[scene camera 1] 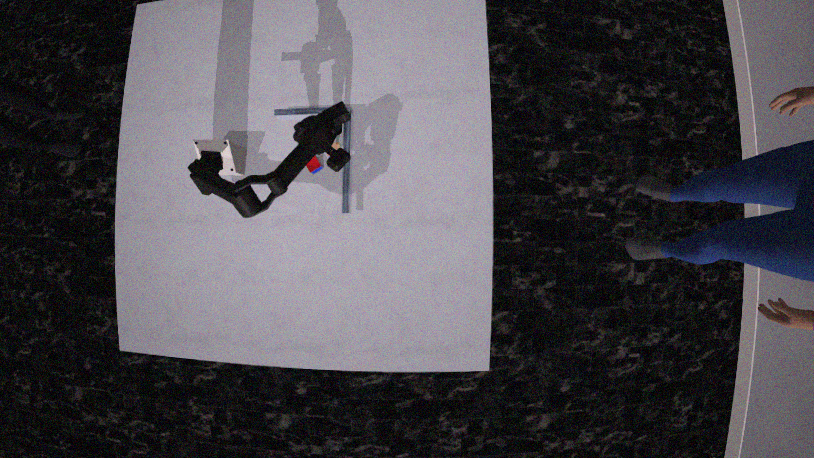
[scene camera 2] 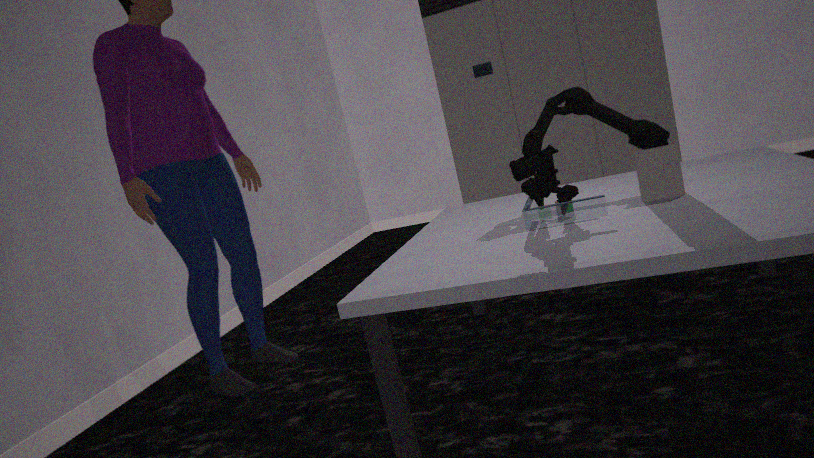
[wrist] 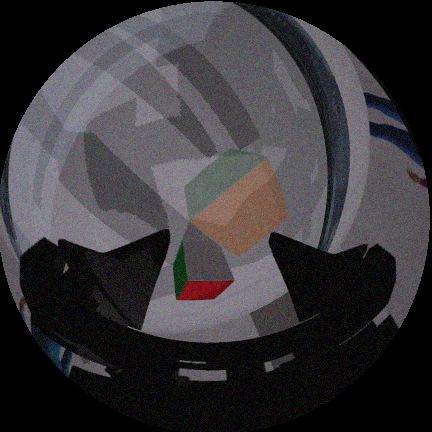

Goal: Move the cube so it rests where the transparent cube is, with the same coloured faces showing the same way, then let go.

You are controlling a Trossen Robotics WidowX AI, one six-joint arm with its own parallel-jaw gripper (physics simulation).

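Frame: origin at the arm's base, x up, y left, z back, level; metres.
Where they show: gripper, fingertip midpoint: [scene camera 1: 326,160]; arm's base, link origin: [scene camera 1: 212,159] [scene camera 2: 660,161].
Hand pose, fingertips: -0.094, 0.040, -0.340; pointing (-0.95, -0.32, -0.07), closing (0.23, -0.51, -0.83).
Things, the pixels of their centre, and the offset from my fingertips, as dx, dy, dz. Level surfaces: height alone.
- solid cube, body centre: [wrist: 199,272] [scene camera 1: 314,164] +0.009, -0.019, +0.036
- transparent cube, body centre: [wrist: 234,198] [scene camera 1: 334,150] +0.009, +0.031, -0.021
- white table, surface height: dx -0.011
The solid cube [scene camera 1: 313,165] [scene camera 2: 569,207] [wrist: 205,290] sits on the table, showing red and a blue strip in scene camera 1, green in scene camera 2, and grey, green and red in the wrist view. The transparent cube [scene camera 1: 335,146] [scene camera 2: 542,213] [wrist: 245,207] shows pale orange and pale green faces in the wrist view, close to the solid cube and turned differently. My gripper [scene camera 2: 552,207] [wrist: 221,236] is open, its fingers low and on either side of the solid cube in the wrist view, with nothing gripped. In scene camera 1 the arm hides most of the fingers.
Blue-grey bars [scene camera 1: 346,193] [scene camera 2: 589,198] [wrist: 337,125] meet at a corner by the cubes, with glassy panels along them. The white table [scene camera 1: 284,296] [scene camera 2: 432,267] carries the arm's pale base plate [scene camera 1: 228,159]. A person [scene camera 2: 159,102] stands beyond the table's end.
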